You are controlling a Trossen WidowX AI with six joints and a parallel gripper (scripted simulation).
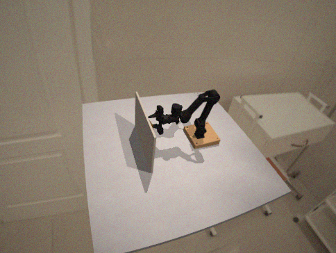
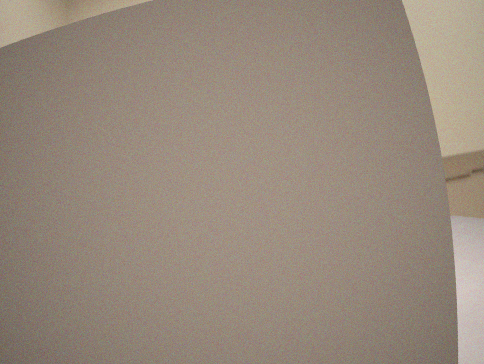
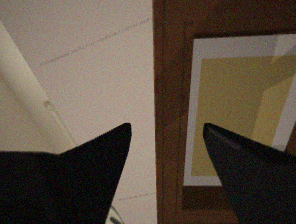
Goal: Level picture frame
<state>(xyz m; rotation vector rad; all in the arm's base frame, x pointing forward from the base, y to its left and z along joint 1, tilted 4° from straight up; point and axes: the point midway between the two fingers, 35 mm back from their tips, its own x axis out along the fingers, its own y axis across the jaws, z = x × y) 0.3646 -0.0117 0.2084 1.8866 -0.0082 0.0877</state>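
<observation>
My gripper tip is now 10 mm short of the picture frame, 20 mm to the right of it and 50 mm above it. The rest, counted from my gripper tip: wall panel: 20 mm ahead, 10 mm to the left, 70 mm below.
</observation>
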